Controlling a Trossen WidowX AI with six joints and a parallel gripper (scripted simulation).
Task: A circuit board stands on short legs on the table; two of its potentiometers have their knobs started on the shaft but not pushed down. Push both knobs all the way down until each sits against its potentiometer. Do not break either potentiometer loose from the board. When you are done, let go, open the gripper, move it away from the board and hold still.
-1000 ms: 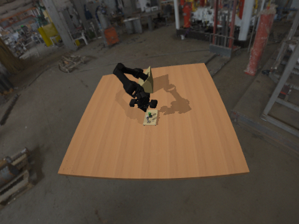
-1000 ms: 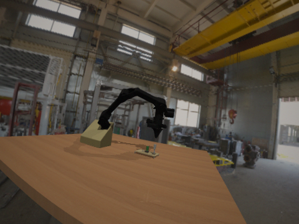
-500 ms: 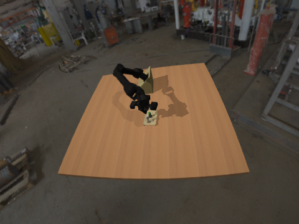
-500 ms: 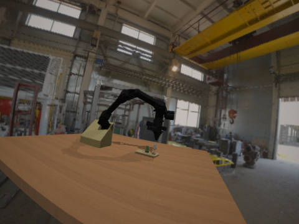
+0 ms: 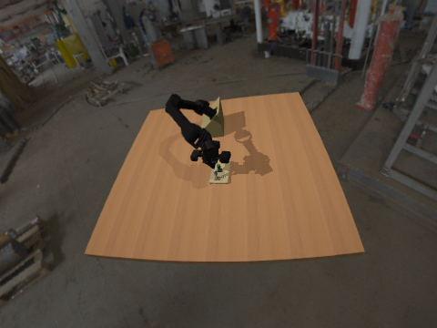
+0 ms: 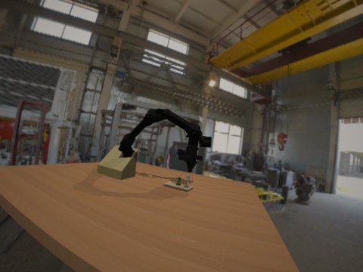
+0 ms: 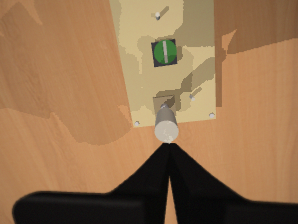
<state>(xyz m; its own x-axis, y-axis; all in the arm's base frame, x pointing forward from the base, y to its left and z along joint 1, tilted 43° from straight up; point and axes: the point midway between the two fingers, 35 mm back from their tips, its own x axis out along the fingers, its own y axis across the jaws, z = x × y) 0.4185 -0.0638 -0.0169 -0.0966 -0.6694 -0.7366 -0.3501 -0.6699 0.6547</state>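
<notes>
My gripper tip is 30 mm above the grey knob.
</notes>
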